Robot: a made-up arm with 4 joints.
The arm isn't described. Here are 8 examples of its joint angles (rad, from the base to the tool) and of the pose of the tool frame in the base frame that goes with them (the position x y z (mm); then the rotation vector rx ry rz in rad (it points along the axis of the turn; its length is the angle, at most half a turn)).
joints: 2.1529 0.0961 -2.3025 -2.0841
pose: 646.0 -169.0 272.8 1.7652 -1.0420 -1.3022
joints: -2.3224 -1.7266 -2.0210 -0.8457
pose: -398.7 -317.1 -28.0 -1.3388 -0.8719 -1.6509
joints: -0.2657 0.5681 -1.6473 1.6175
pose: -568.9 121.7 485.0 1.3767 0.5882 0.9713
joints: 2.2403 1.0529 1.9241 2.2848
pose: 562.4 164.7 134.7 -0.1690 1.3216 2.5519
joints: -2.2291 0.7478 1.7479 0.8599
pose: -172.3 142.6 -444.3 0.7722 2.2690 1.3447
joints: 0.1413 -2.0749 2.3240 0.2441
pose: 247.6 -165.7 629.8 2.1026 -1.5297 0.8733
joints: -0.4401 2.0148 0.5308 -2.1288
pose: -375.4 372.6 432.7 -0.4801 0.3718 1.9815
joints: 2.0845 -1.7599 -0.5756 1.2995
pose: 318.4 -273.6 -185.1 -2.1992 -0.4798 -1.4918
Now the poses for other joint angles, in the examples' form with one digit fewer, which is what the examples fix.
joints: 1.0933 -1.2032 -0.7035 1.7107
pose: 363 -351 392 -1.669 -1.017 -2.246
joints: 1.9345 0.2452 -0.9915 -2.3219
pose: 540 -123 409 2.811 -1.038 0.429
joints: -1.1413 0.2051 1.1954 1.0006
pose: -550 -10 -16 -1.122 -2.037 0.247
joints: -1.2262 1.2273 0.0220 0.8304
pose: -480 286 -4 0.227 -1.221 -0.358
